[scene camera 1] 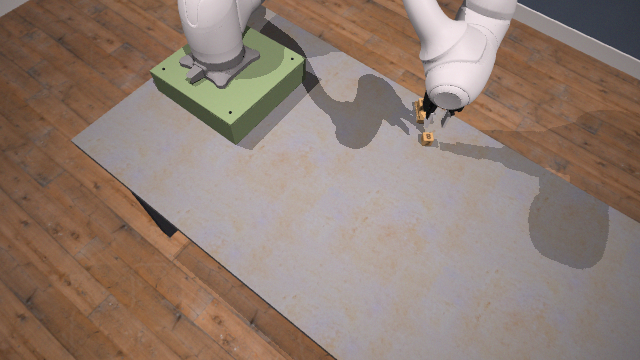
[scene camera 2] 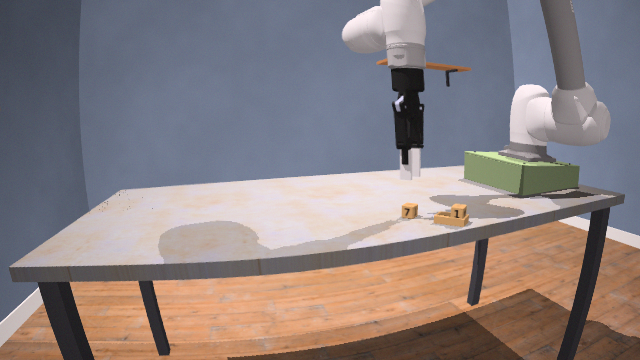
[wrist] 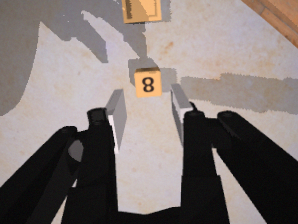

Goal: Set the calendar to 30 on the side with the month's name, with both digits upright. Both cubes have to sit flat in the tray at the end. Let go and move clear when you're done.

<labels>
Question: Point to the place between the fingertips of my gripper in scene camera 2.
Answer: At 410, 178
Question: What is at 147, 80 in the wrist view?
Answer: A wooden cube.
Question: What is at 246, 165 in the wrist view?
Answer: My gripper.
</labels>
